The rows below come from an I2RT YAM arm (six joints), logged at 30 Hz.
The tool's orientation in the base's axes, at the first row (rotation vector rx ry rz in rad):
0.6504, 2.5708, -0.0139
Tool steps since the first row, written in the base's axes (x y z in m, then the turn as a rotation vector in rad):
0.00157, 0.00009, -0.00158, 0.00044, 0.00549, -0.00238
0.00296, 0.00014, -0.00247, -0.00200, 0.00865, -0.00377
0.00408, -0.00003, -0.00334, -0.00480, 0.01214, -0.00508
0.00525, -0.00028, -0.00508, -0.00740, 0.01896, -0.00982
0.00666, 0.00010, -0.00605, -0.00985, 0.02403, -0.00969
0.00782, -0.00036, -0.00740, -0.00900, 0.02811, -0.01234
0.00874, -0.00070, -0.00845, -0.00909, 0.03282, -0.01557
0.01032, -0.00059, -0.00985, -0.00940, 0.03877, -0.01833
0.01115, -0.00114, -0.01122, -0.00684, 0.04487, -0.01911
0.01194, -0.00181, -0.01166, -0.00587, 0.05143, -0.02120
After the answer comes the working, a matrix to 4 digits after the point.
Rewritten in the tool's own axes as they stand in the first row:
-0.00044, 0.00062, 0.00210, 0.00320, 0.00481, 0.00161
-0.00108, 0.00119, 0.00350, 0.00712, 0.00637, 0.00134
-0.00162, 0.00146, 0.00480, 0.01142, 0.00807, 0.00079
-0.00183, 0.00158, 0.00690, 0.01863, 0.01244, 0.00294
-0.00230, 0.00245, 0.00835, 0.02272, 0.01585, 0.00108
-0.00278, 0.00242, 0.01012, 0.02509, 0.01957, 0.00329
-0.00316, 0.00242, 0.01151, 0.02874, 0.02336, 0.00551
-0.00369, 0.00308, 0.01345, 0.03289, 0.02821, 0.00707
-0.00394, 0.00282, 0.01510, 0.03400, 0.03469, 0.00815
-0.00464, 0.00253, 0.01593, 0.03713, 0.04072, 0.00962

The tool's axes in the first row as the columns of a matrix, in the base's axes (rounded; the answer above uses it unrounded):
-0.7692, 0.4501, 0.4536
0.4451, 0.8867, -0.1249
-0.4585, 0.1058, -0.8824

